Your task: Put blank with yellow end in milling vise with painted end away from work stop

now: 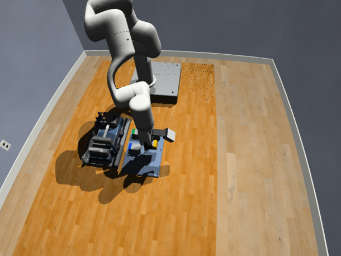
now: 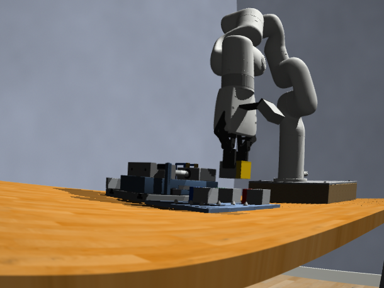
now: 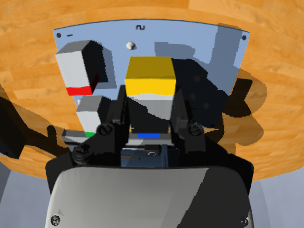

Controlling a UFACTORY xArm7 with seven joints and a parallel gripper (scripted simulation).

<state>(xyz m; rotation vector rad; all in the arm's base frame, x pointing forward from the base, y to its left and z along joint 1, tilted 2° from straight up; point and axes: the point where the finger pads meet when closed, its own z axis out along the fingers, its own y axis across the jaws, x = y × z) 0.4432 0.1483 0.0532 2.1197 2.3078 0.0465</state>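
My gripper is now 1 cm short of the infeed plate, 4 cm to the left of it and 10 cm above it. Round my hand: yellow-ended blank (2 cm below); then blue-ended blank (1 cm ahead, 9 cm to the right, 8 cm below); then red-ended blank (9 cm behind, 1 cm to the right, 8 cm below).
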